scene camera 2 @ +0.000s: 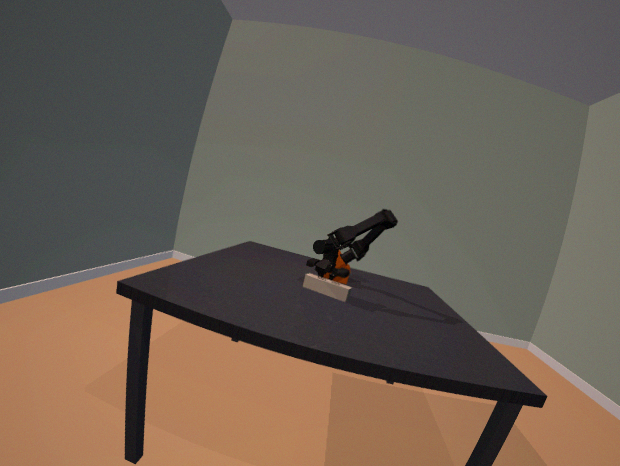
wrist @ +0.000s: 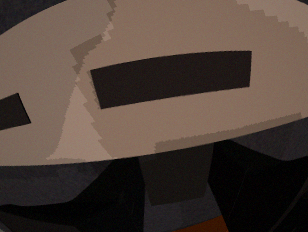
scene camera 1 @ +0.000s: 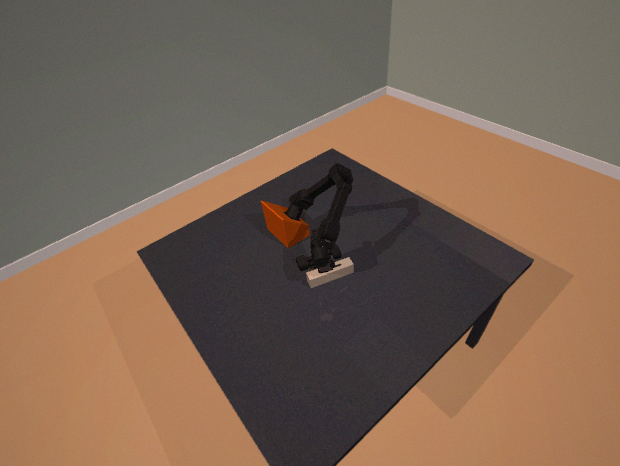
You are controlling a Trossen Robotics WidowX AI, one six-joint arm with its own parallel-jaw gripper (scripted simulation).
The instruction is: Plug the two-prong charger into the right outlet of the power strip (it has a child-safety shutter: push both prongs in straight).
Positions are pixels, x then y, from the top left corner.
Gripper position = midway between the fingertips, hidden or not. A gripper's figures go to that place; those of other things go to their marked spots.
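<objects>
My gripper (wrist: 167,137) is 10 cm from the lens. As for a dark charger (wrist: 175,176), it is 7 cm from the lens.
</objects>
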